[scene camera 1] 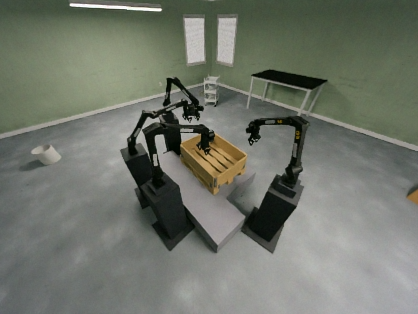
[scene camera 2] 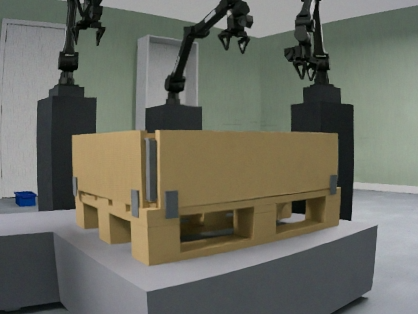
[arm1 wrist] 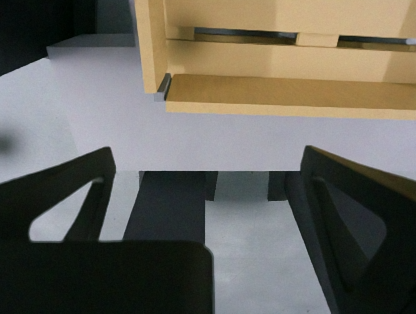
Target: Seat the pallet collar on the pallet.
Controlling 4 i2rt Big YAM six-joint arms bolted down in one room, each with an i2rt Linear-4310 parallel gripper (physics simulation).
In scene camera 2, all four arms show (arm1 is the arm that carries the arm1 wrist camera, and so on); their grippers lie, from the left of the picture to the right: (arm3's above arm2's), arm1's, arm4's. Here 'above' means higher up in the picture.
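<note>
The wooden pallet collar (arm1 wrist: 290, 109) (scene camera 1: 231, 171) (scene camera 2: 250, 162) rests upright on the wooden pallet (arm1 wrist: 225, 62) (scene camera 2: 157, 245). Grey brackets overlap its lower corners in scene camera 2, and a thin dark line shows along its lower edge. Arm1's gripper (arm1 wrist: 207, 150) (scene camera 2: 234, 51) is open and empty, apart from the collar. Arm2's gripper (scene camera 2: 88, 42) is open, high at upper left. Arm3's gripper is not clearly distinguishable. Arm4's gripper (scene camera 2: 306, 79) is open at upper right, behind the collar. In scene camera 1, one open gripper (scene camera 1: 204, 151) shows over the collar and another (scene camera 1: 254, 142) right of it.
A grey platform (arm1 wrist: 225, 142) (scene camera 1: 215, 220) (scene camera 2: 100, 272) carries the pallet. Dark pedestals (scene camera 1: 167, 210) (scene camera 1: 272, 212) (scene camera 2: 322, 150) stand around it. Farther off are a black-topped table (scene camera 1: 290, 79), a white cart (scene camera 1: 211, 90), a white bin (scene camera 1: 46, 154) and a blue crate (scene camera 2: 25, 198).
</note>
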